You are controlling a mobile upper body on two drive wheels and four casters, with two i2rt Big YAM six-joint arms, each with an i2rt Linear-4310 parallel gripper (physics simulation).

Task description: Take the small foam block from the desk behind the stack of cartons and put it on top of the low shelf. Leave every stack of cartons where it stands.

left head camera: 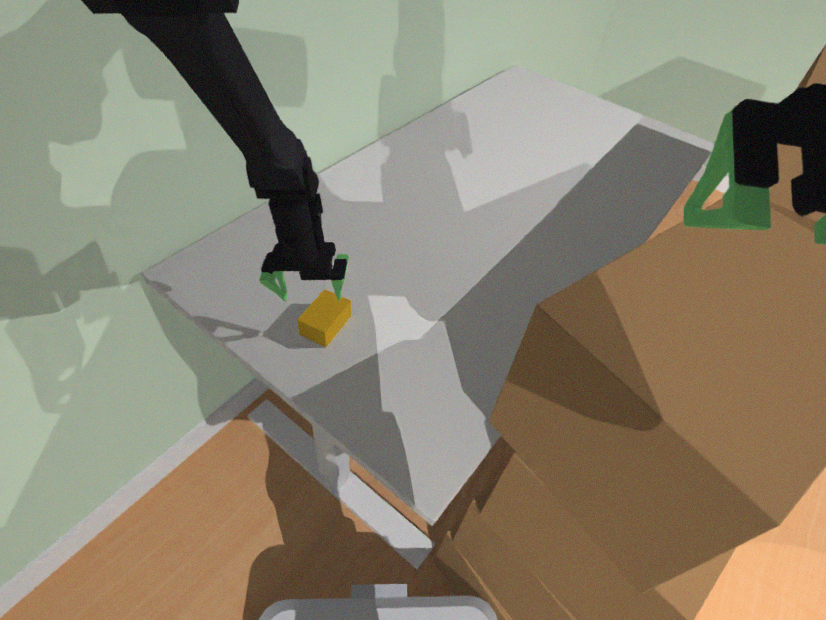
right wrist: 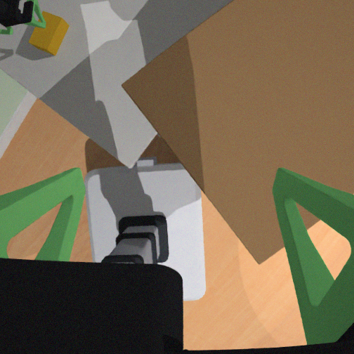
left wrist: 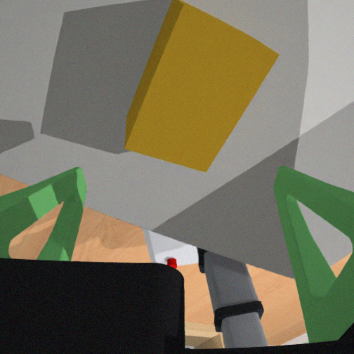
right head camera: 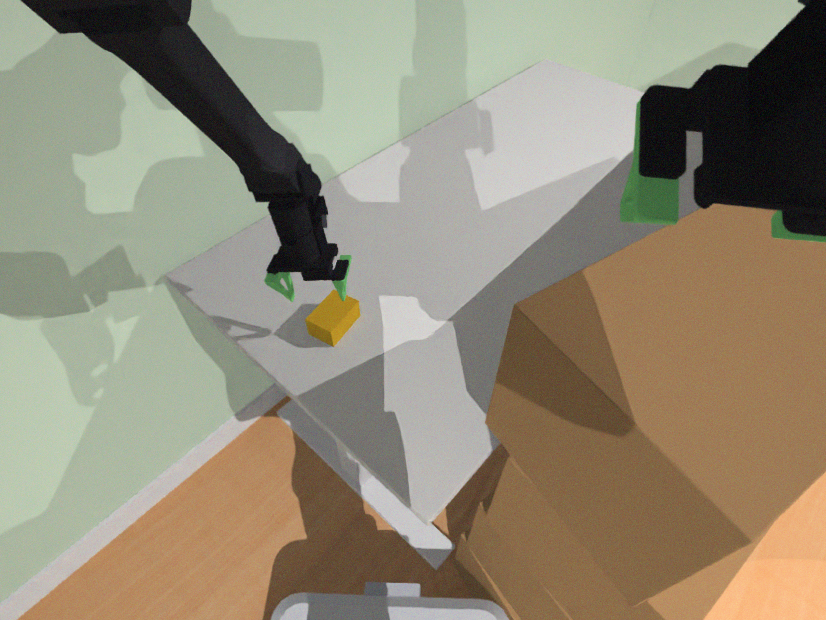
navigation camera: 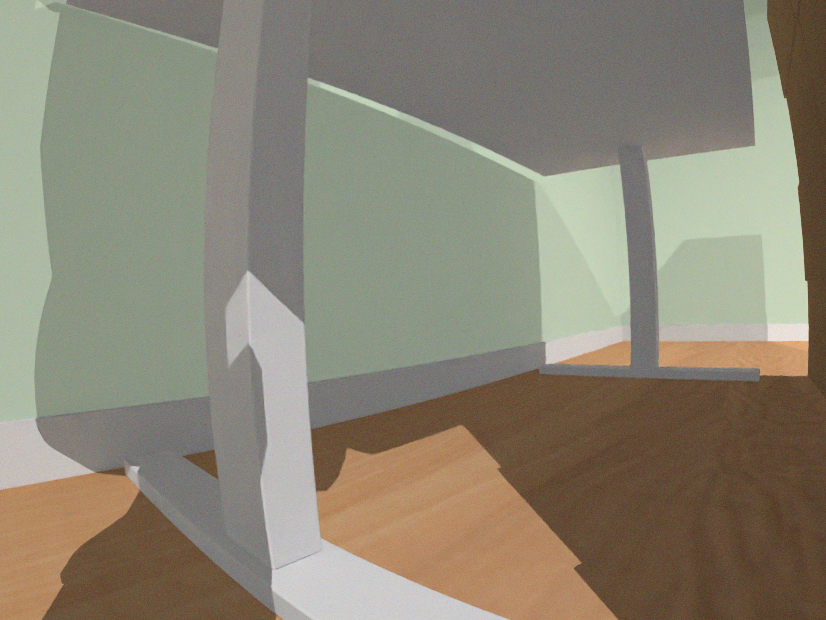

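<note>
A small yellow foam block lies flat on the grey desk, near its left end. My left gripper is open above the desk beside the block; in the left wrist view the block lies beyond the fingertips, not between them. My right gripper is open and empty, high over the stack of cartons at the right. The low shelf does not show in these views.
A green wall stands behind the desk. The desk's leg and foot show close in front in the navigation view, with a second leg farther back. The cartons stand close against the desk's front edge. My base is near the desk's corner.
</note>
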